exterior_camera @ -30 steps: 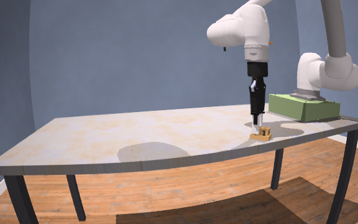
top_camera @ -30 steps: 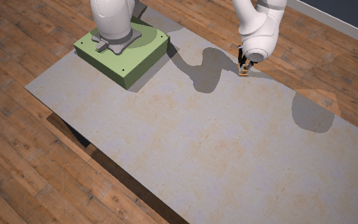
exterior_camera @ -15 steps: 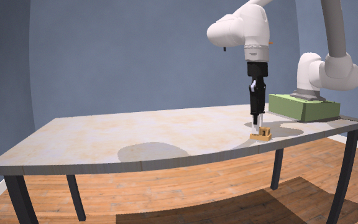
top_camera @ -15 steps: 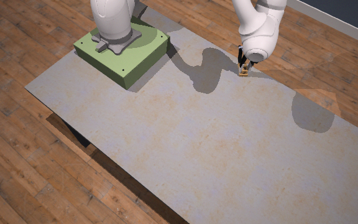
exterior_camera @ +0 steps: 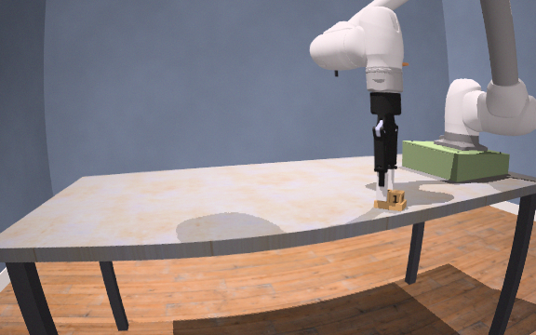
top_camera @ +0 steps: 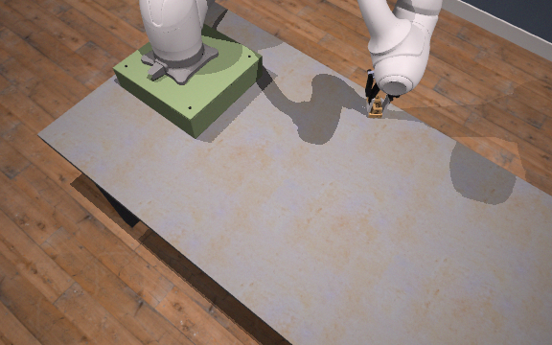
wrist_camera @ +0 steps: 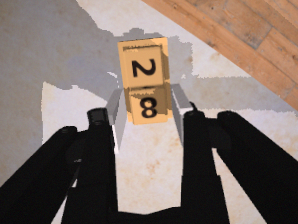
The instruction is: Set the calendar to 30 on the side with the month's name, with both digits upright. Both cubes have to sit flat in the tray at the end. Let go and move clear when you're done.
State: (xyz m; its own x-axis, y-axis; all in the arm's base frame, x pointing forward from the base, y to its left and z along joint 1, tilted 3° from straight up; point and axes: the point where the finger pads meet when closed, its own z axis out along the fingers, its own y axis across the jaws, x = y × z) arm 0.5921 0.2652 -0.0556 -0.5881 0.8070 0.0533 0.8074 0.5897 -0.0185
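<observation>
Right now my hand is 3 cm above the wooden cube. Also, from my hand: wooden calendar tray 1 cm behind, 1 cm to the left, 4 cm below.
</observation>
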